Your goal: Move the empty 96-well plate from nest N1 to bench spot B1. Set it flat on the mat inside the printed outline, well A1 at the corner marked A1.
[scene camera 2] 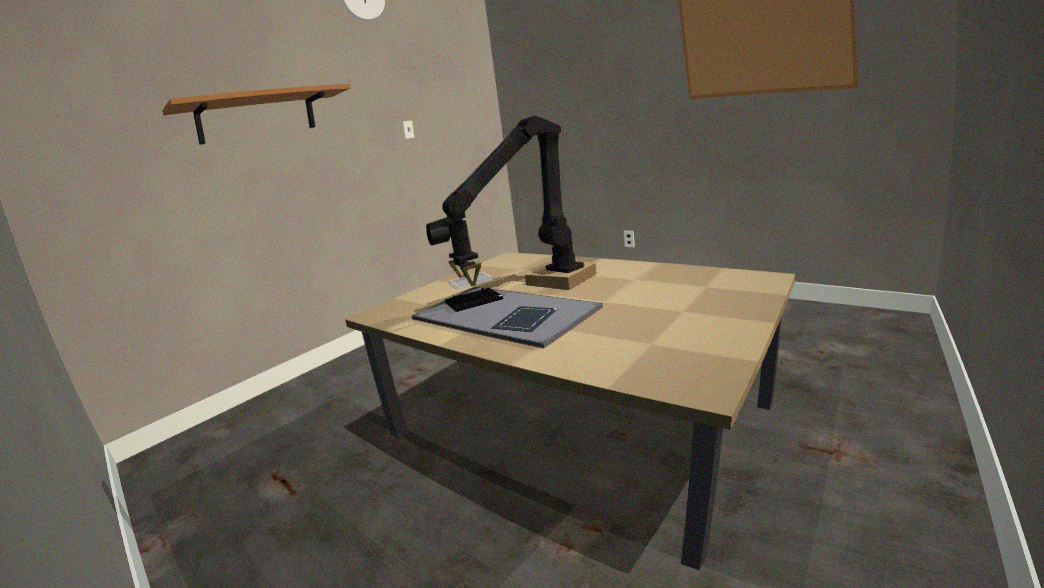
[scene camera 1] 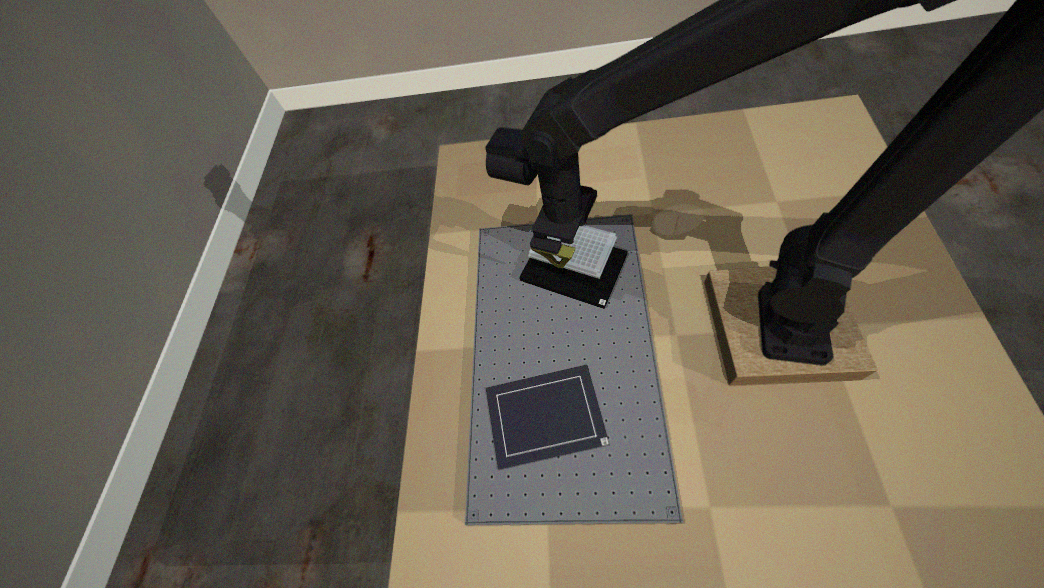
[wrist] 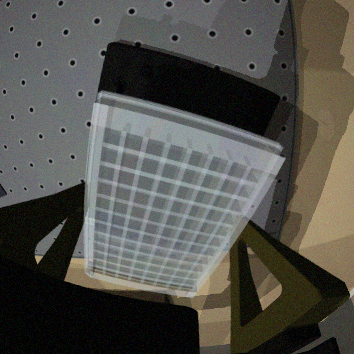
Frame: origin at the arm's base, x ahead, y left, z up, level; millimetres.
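Seen in the pictures: gripper, fingertip midpoint: (scene camera 2: 468,283) (scene camera 1: 567,246) (wrist: 163,207); arm's base, origin of the base link: (scene camera 2: 564,268) (scene camera 1: 791,325).
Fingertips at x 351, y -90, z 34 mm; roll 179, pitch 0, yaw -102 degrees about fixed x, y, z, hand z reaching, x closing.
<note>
Offsets run from my fingertips to a thing's top centre. "*": to the spot under its first point. Level surfaces: height alone.
The clear 96-well plate {dx -8, dy +2, dz +14 mm} (scene camera 1: 597,252) (scene camera 2: 459,283) (wrist: 170,185) is held above the black nest N1 {dx -8, dy +3, dz -41 mm} (scene camera 1: 562,287) (scene camera 2: 473,300) (wrist: 185,75), with a gap between them, and looks about level. My gripper (scene camera 1: 568,249) (scene camera 2: 469,279) (wrist: 163,207) is shut on the plate, one finger on each long side. The plate hides part of the nest, and the wells' lettering cannot be read. The dark mat of B1 {dx +1, dy +275, dz -61 mm} (scene camera 1: 551,416) (scene camera 2: 524,318) lies nearer the front in scene camera 1, with a white printed outline {* dx +64, dy +302, dz -61 mm} (scene camera 1: 501,425) and a small white corner label {* dx -94, dy +300, dz -61 mm} (scene camera 1: 604,441).
The nest and mat are on a grey perforated board {dx -8, dy +159, dz -62 mm} (scene camera 1: 555,343) (scene camera 2: 573,307) (wrist: 50,100) on the wooden table {dz -76 mm} (scene camera 1: 796,452) (scene camera 2: 701,343). The arm's base stands on a wooden block (scene camera 1: 803,378) (scene camera 2: 547,280) to the right of the board in scene camera 1.
</note>
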